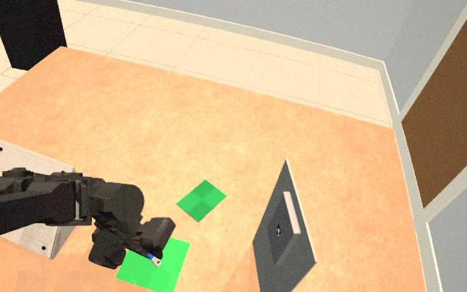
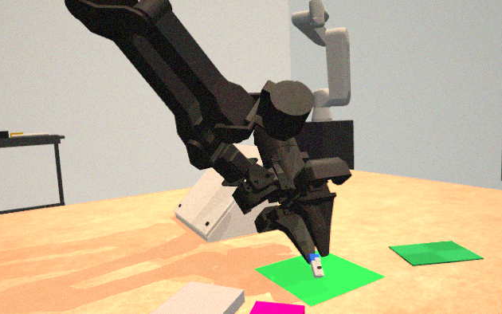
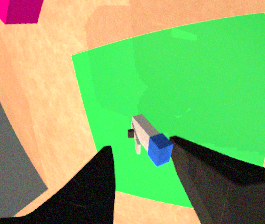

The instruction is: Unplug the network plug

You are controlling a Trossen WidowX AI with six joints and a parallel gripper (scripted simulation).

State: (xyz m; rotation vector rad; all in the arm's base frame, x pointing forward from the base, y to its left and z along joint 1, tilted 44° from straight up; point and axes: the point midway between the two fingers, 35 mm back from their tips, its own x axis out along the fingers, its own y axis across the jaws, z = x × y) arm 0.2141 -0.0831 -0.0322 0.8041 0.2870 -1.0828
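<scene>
My gripper tip is 1 cm above the network plug. Also, from my gripper tip: green square (2 cm below); then pale grey block (18 cm to the right, 1 cm below, 1 cm behind); then upright panel (22 cm ahead, 11 cm above, 1 cm to the left).
</scene>
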